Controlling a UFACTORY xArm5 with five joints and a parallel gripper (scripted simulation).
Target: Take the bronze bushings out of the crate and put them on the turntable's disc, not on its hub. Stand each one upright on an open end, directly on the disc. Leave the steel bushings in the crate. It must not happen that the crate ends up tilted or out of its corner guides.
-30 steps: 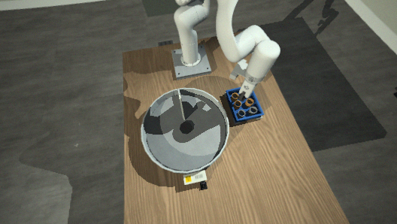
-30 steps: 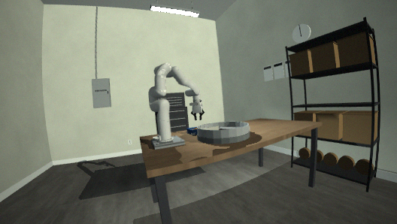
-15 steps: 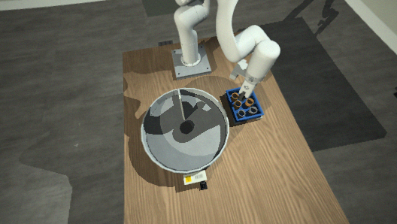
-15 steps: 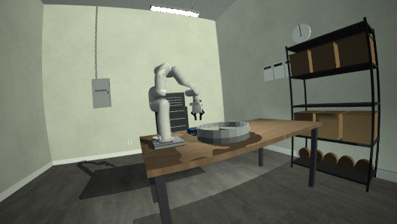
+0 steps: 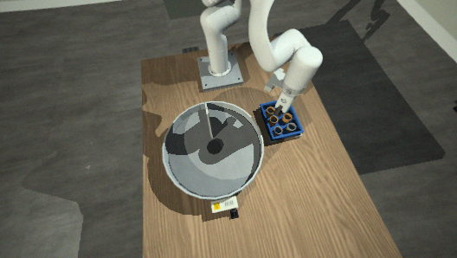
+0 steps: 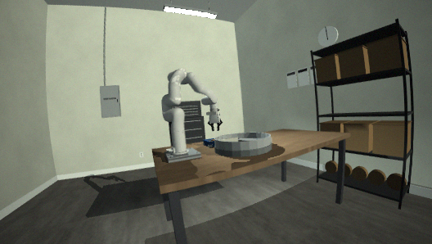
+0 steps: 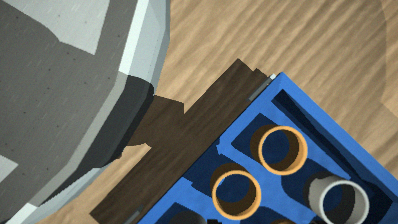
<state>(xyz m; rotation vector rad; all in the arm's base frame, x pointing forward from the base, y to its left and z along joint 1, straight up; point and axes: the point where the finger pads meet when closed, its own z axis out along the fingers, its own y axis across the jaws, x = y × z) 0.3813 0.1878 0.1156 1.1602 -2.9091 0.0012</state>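
The blue crate is 30 mm to the left of my hand and 120 mm below it. Round my hand: grey turntable disc 70 mm ahead, 310 mm to the right, 100 mm below.
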